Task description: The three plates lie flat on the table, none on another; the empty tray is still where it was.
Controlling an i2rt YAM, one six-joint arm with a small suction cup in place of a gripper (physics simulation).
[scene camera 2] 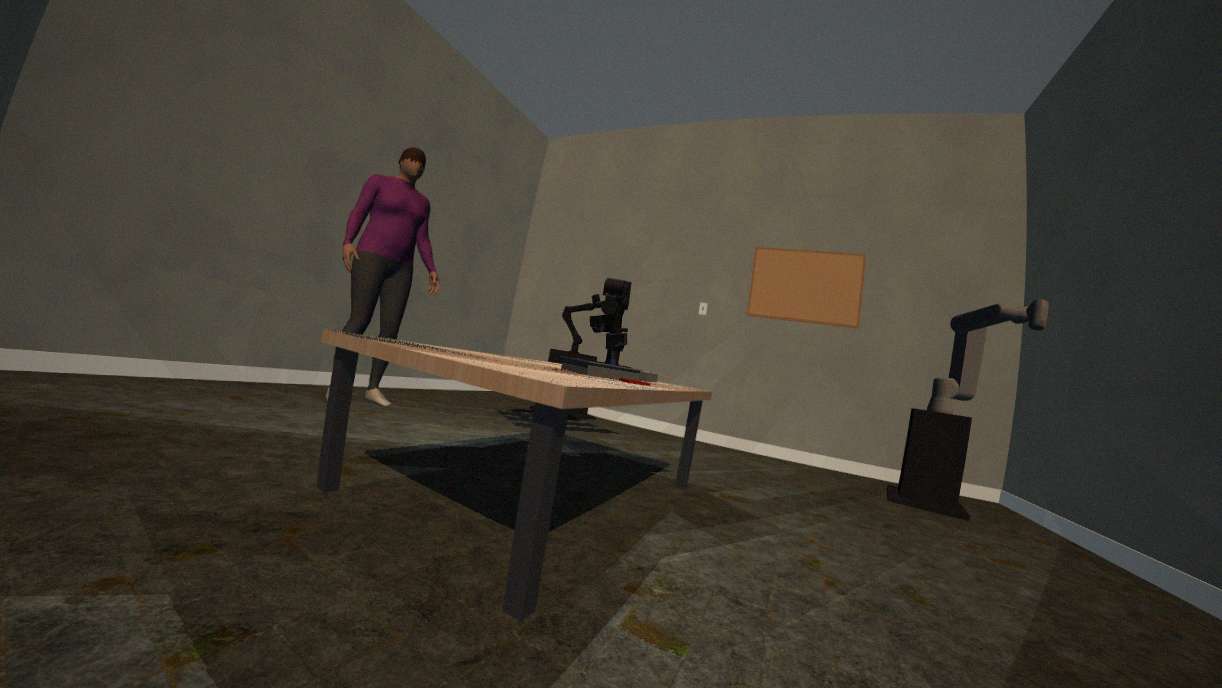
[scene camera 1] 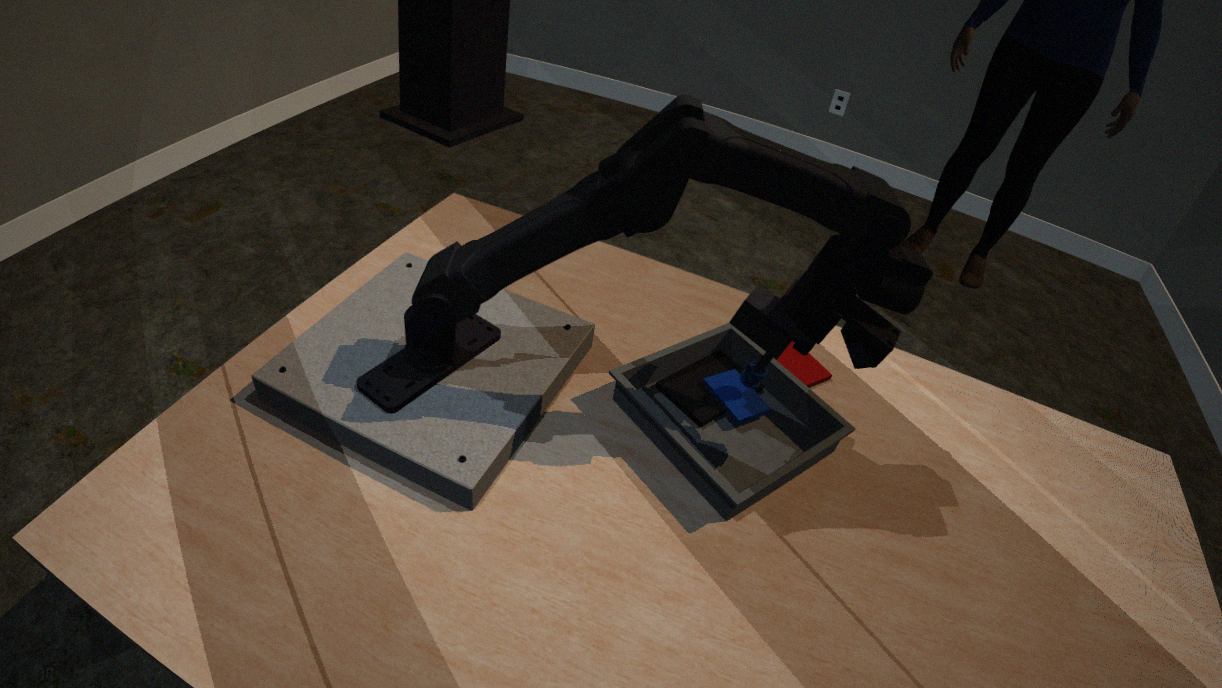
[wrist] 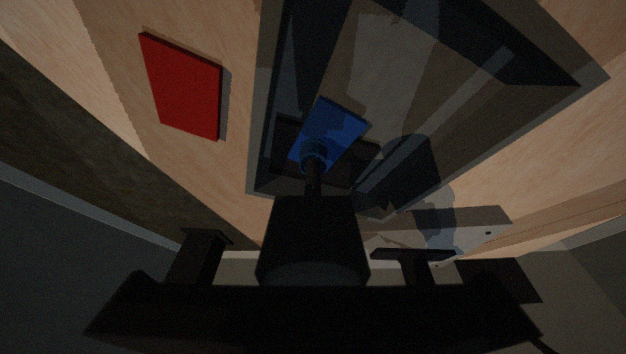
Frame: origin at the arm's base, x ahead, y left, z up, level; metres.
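Seen in the pictures: hand, tool point: (scene camera 1: 749,379) (wrist: 313,151); arm's base, link origin: (scene camera 1: 431,360) (wrist: 410,253).
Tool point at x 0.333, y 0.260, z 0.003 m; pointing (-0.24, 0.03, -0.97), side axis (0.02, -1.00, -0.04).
Note:
Offsets run from my tool point to a thing's top centre.
A blue plate {0.007 m back, 0.011 m right, 0.023 m down} (scene camera 1: 734,395) (wrist: 337,123) lies inside the grey tray {0.003 m ahead, 0.055 m right, 0.004 m up} (scene camera 1: 674,462) (wrist: 263,88), partly on top of a dark plate {0.047 m back, 0.008 m right, 0.033 m down} (scene camera 1: 686,389) (wrist: 280,147). A red plate {0.033 m ahead, 0.136 m left, 0.037 m down} (scene camera 1: 805,365) (wrist: 185,88) lies flat on the table just beyond the tray's far side. My suction cup (scene camera 1: 756,373) (wrist: 313,154) is inside the tray at the near edge of the blue plate, with suction off. I cannot tell whether the cup touches the plate. In scene camera 2 the arm (scene camera 2: 611,321) is small and far away.
The arm stands on a grey base slab (scene camera 1: 477,427) to the left of the tray. A person (scene camera 1: 1043,103) (scene camera 2: 389,239) stands beyond the table's far edge. A second robot arm on a dark pedestal (scene camera 2: 936,453) stands by the wall.

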